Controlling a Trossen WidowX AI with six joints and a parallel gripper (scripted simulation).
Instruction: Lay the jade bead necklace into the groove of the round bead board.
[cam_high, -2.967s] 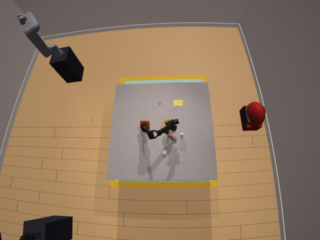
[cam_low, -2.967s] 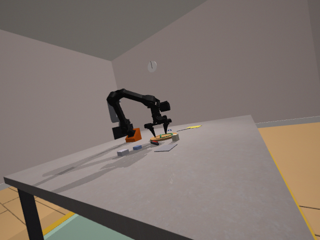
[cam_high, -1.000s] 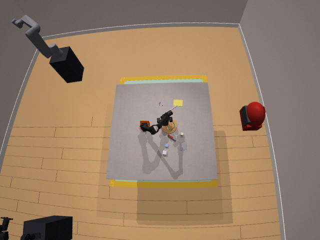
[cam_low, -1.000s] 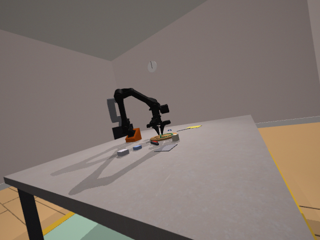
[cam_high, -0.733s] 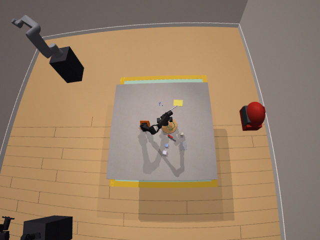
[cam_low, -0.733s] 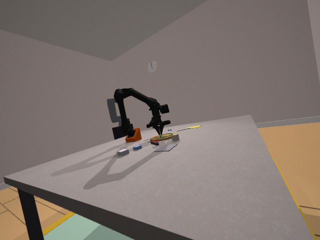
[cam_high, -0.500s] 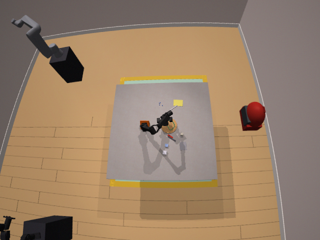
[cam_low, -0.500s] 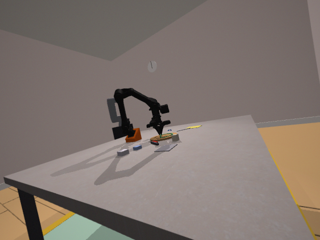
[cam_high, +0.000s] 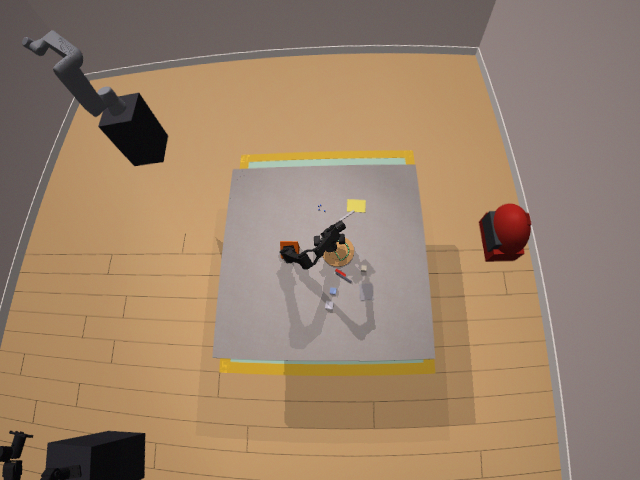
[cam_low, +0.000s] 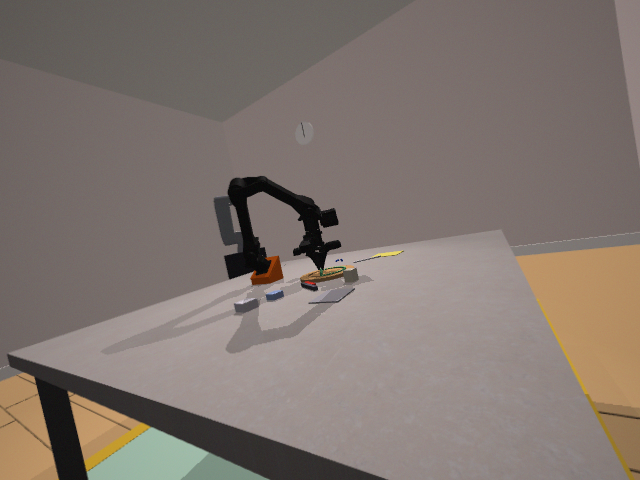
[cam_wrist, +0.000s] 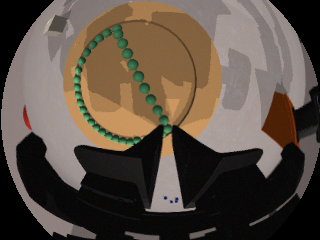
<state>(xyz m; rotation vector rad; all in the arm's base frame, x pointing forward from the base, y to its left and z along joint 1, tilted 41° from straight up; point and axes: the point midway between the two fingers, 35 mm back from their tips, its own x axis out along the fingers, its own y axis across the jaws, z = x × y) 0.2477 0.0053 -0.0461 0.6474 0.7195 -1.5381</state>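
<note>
Right now my gripper tip is 5 cm short of the round wooden bead board, 4 cm to the left of it and 1 cm above it. Also, from my gripper tip: beige cube 19 cm ahead, 17 cm to the right; red-handled tool 6 cm ahead, 20 cm to the right, 1 cm below; blue block 29 cm to the right, 1 cm below.
</note>
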